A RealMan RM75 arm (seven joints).
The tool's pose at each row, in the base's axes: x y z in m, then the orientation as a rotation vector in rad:
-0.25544, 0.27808, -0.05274, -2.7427, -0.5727, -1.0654
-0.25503, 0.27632, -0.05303, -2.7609, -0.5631, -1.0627
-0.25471, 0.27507, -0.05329, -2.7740, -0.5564, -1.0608
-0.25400, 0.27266, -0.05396, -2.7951, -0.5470, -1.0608
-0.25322, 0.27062, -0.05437, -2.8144, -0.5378, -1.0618
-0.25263, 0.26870, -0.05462, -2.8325, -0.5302, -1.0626
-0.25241, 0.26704, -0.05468, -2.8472, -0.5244, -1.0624
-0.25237, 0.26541, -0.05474, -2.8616, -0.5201, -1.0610
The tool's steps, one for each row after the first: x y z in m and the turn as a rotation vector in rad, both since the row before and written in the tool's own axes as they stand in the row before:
-0.00044, 0.00178, 0.00000, -0.0149, -0.0080, 0.0035
-0.00032, 0.00127, 0.00008, -0.0108, -0.0057, 0.0023
-0.00067, 0.00249, 0.00037, -0.0186, -0.0076, 0.0022
-0.00033, 0.00217, 0.00035, -0.0175, -0.0064, 0.0022
-0.00032, 0.00199, 0.00017, -0.0163, -0.0061, 0.0013
-0.00037, 0.00163, -0.00012, -0.0129, -0.0054, 0.0009
-0.00049, 0.00154, -0.00021, -0.0120, -0.0060, 0.0001

